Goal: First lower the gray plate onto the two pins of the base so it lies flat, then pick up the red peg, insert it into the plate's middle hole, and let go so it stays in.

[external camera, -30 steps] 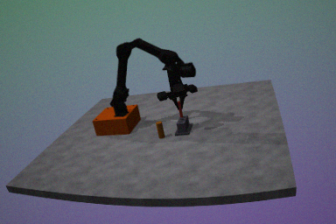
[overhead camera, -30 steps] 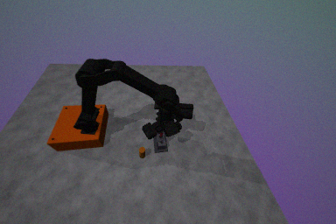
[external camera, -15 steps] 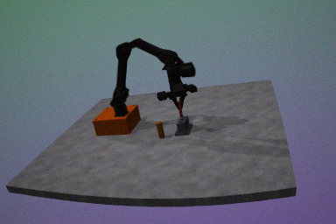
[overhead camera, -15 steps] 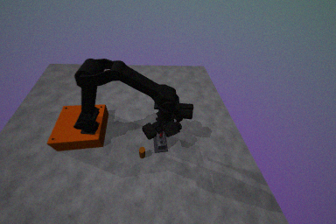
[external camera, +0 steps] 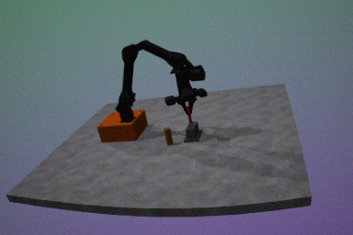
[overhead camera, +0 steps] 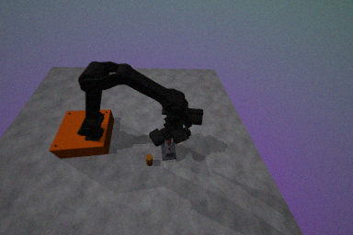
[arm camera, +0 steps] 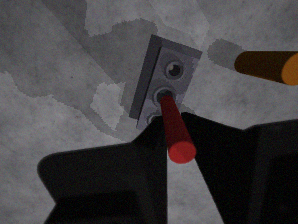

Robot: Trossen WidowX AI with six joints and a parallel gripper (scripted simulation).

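My gripper tip is now 70 mm above the gray plate. Round my gripper tip: red peg (right at my gripper tip); orange cylinder (80 mm to the right, 80 mm behind, 70 mm below); dark base (110 mm below).
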